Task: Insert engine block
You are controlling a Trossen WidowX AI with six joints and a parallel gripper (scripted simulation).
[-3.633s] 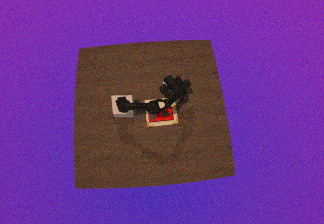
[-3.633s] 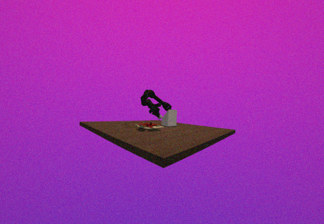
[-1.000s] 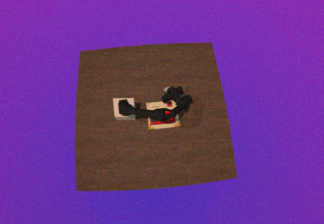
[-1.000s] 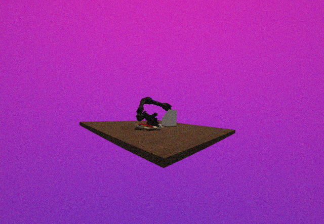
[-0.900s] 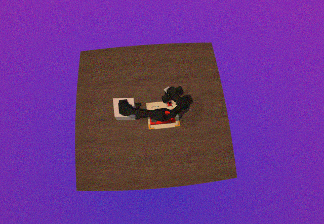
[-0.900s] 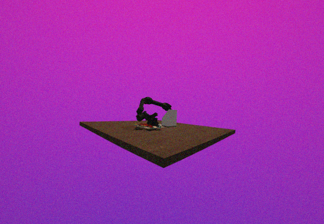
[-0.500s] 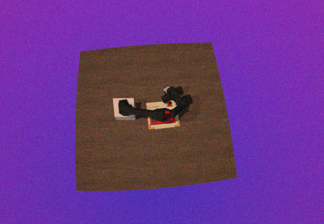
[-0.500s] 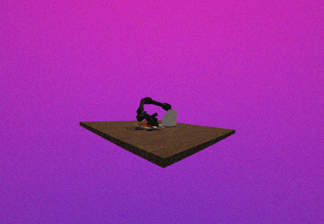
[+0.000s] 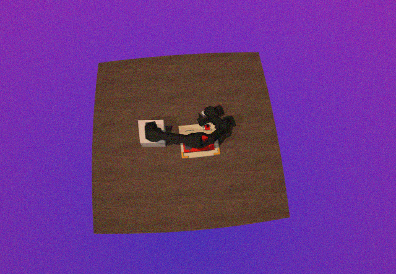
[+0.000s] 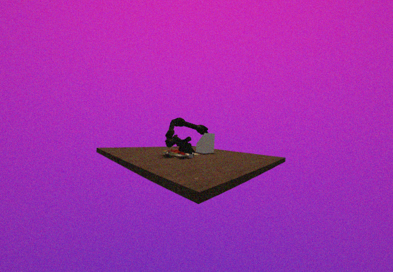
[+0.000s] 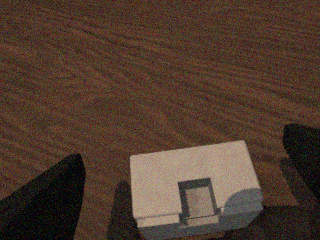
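My gripper tip is 10 mm short of the engine block, 10 mm to the left of it and 10 mm above it.
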